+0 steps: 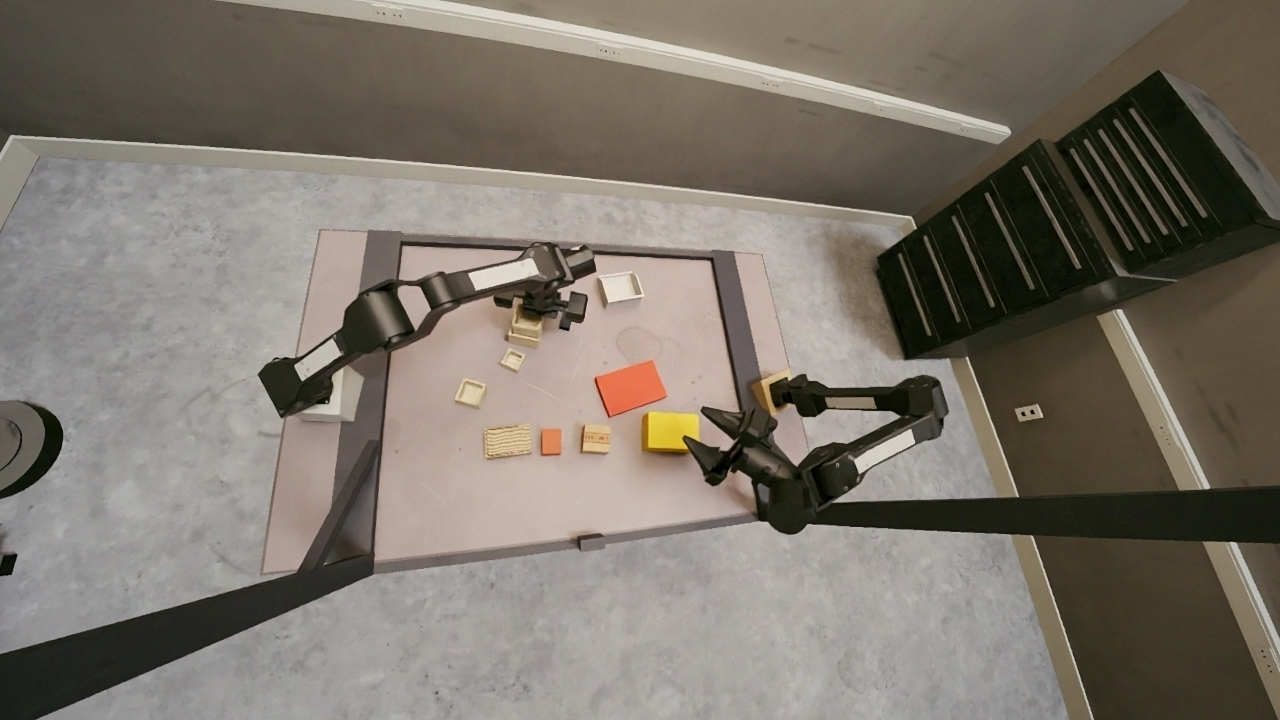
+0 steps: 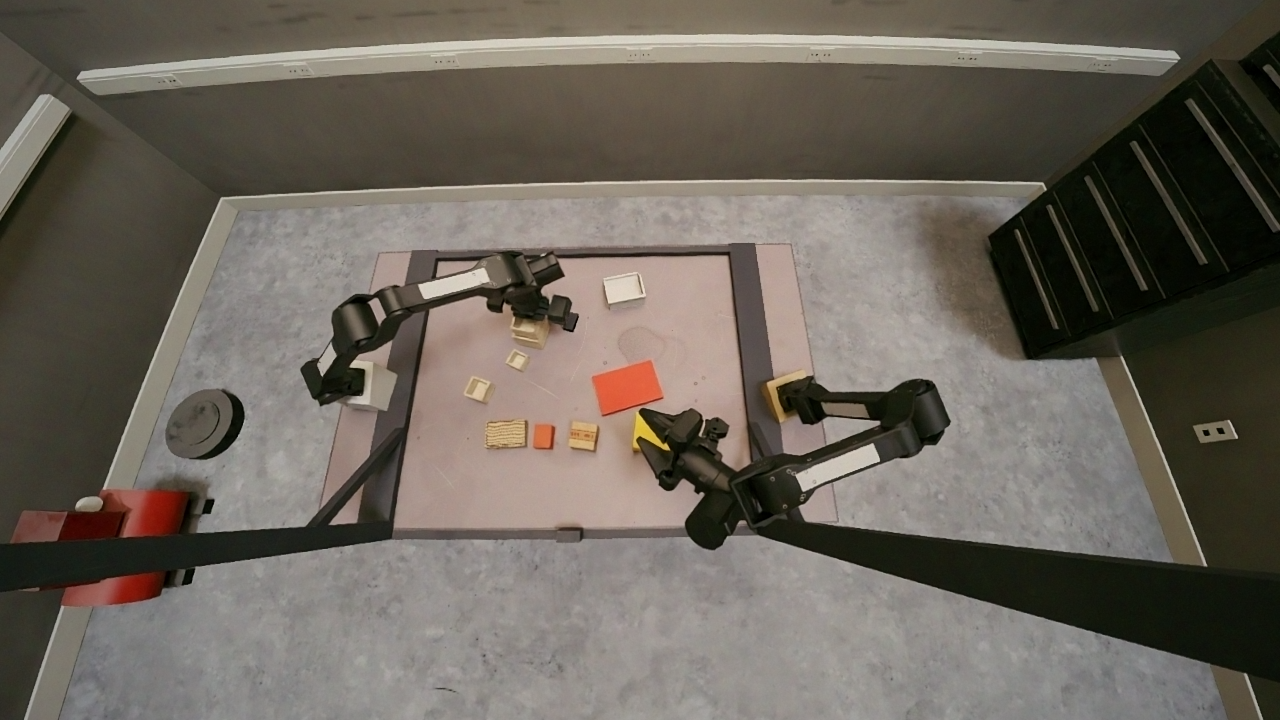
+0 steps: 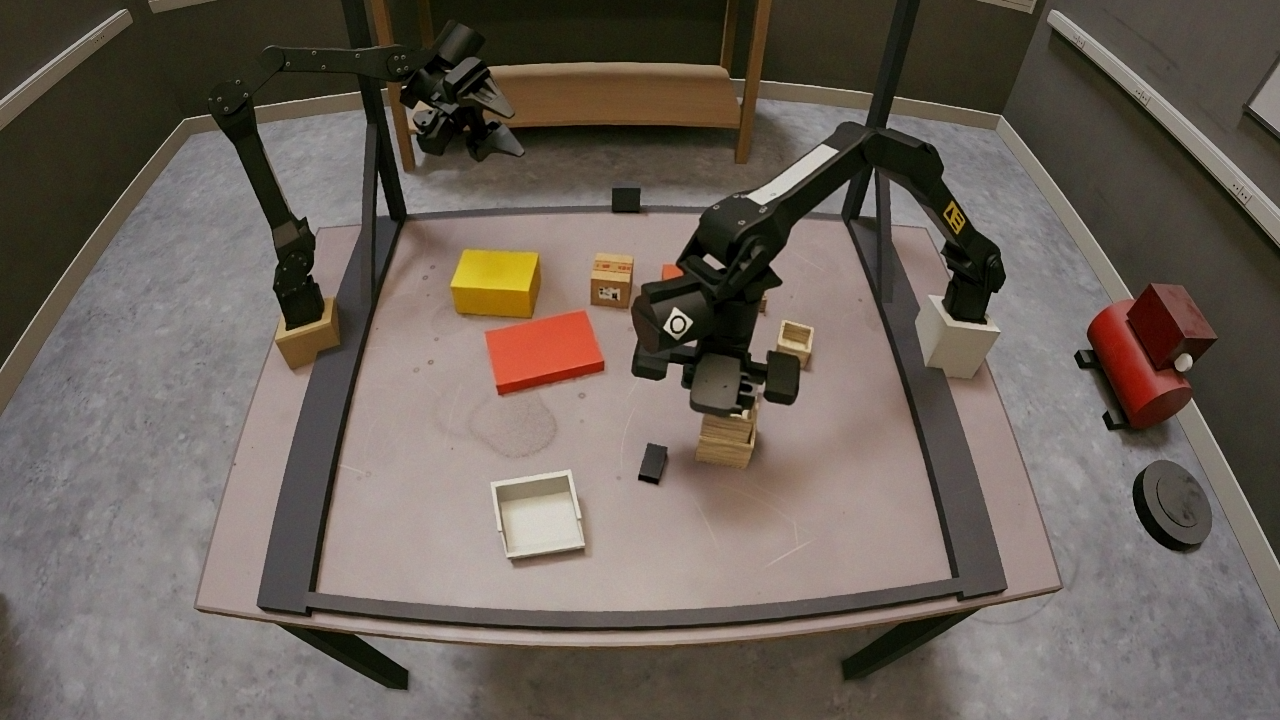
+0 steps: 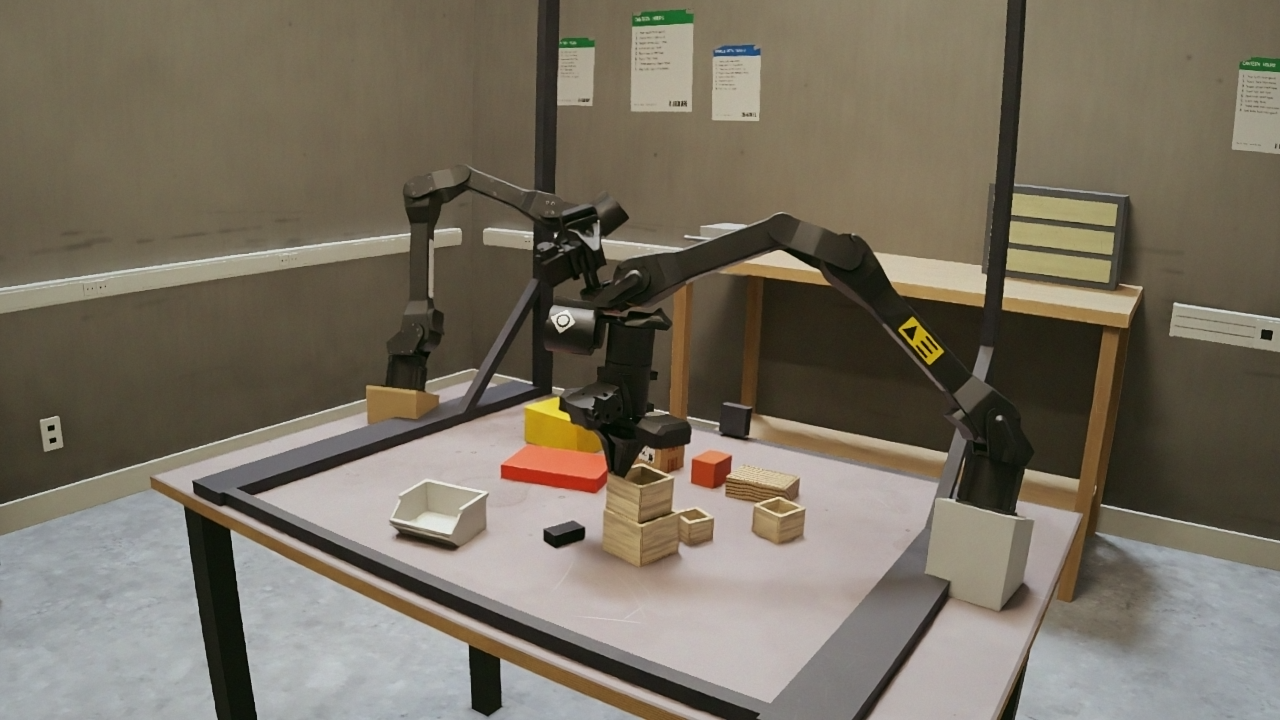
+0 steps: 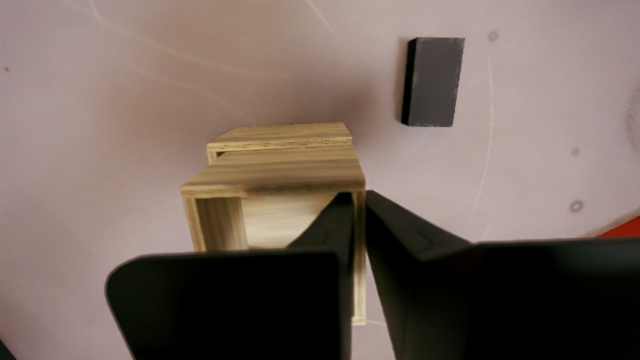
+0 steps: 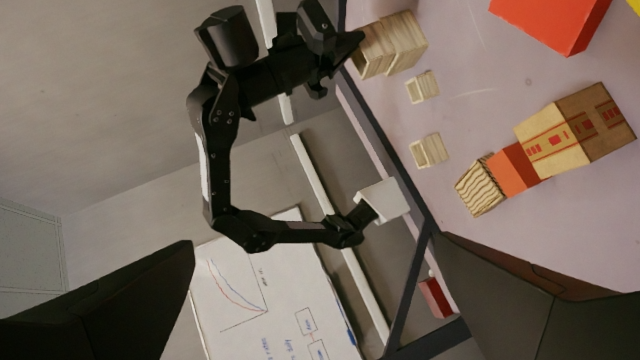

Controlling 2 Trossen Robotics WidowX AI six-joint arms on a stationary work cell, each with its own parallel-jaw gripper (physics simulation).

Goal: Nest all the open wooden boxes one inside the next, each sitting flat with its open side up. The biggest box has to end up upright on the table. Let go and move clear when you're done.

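Seen in the pictures: left gripper, between the fingertips: (image 1: pixel 542 315) (image 2: pixel 539 318) (image 3: pixel 706 411) (image 4: pixel 616 481) (image 5: pixel 355 202) (image 6: pixel 364 35); right gripper, between the fingertips: (image 1: pixel 691 423) (image 2: pixel 638 424) (image 3: pixel 518 136) (image 4: pixel 603 276) (image 6: pixel 316 248); left arm's base, origin of its link: (image 1: pixel 312 386) (image 2: pixel 351 381) (image 3: pixel 963 312) (image 4: pixel 986 509) (image 6: pixel 368 209); right arm's base, origin of its link: (image 1: pixel 780 392) (image 2: pixel 792 395) (image 3: pixel 304 316).
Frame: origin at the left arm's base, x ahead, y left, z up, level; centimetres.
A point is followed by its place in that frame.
Note:
My left gripper (image 4: pixel 620 471) @(x 41.1, y 20.6, z -1.3 cm) (image 5: pixel 355 202) @(x 41.1, y 20.6, z -1.3 cm) is shut on one wall of a large open wooden box (image 4: pixel 640 497) @(x 35.5, y 22.5, z -1.3 cm) (image 5: pixel 280 172) @(x 38.6, y 22.3, z -0.9 cm). This box is upright, open side up, at the top of the biggest wooden box (image 4: pixel 639 537) @(x 34.9, y 23.2, z -6.2 cm) (image 5: pixel 292 132) @(x 38.6, y 22.8, z -6.9 cm), slightly offset from it; I cannot tell whether it sits partly inside. The biggest box stands on the table. A small open box (image 1: pixel 512 360) @(x 35.0, y 12.0, z -9.9 cm) (image 2: pixel 517 360) @(x 34.6, y 12.0, z -9.9 cm) (image 4: pixel 695 526) @(x 33.8, y 13.0, z -7.8 cm) stands beside it, and another small one (image 1: pixel 469 393) @(x 26.5, y 3.3, z -9.9 cm) (image 2: pixel 478 388) @(x 26.2, y 3.6, z -9.9 cm) (image 4: pixel 777 521) @(x 25.8, y 5.8, z -7.1 cm) farther off, both open side up. My right gripper (image 1: pixel 695 425) @(x 68.3, y -6.8, z 18.7 cm) (image 3: pixel 517 134) @(x 68.3, y -6.8, z 18.7 cm) is open and empty, high above the table.
A black block (image 3: pixel 653 463) @(x 46.9, y 24.3, z -8.5 cm) (image 5: pixel 434 81) @(x 46.9, y 24.0, z -8.5 cm) lies near the stacked boxes. A white bin (image 1: pixel 621 288) @(x 61.1, y 35.2, z -9.6 cm) (image 3: pixel 539 516) @(x 60.5, y 33.0, z -9.6 cm), red slab (image 1: pixel 631 387) @(x 63.7, y 7.0, z -8.0 cm), yellow block (image 1: pixel 669 431) @(x 71.9, y -4.2, z -4.1 cm), cardboard box (image 1: pixel 596 438) @(x 55.1, y -6.4, z -4.5 cm), orange block (image 1: pixel 551 441) @(x 45.4, y -7.2, z -6.3 cm) and wavy block (image 1: pixel 507 441) @(x 36.1, y -7.5, z -7.2 cm) are on the table.

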